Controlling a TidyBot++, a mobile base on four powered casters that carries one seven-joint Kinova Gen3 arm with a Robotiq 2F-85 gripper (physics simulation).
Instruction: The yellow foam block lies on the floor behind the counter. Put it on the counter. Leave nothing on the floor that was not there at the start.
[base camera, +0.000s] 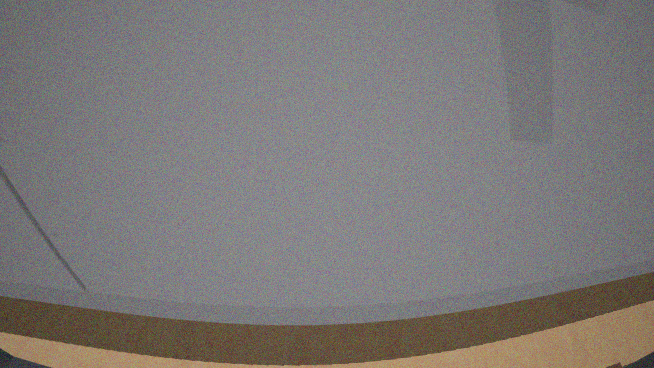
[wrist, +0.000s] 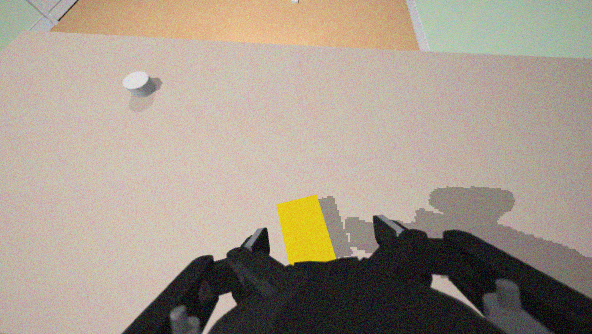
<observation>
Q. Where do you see a grey counter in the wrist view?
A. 115, 195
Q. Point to a yellow foam block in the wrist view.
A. At 306, 238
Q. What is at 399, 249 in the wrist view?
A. My gripper.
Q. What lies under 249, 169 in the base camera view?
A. A grey counter.
</observation>
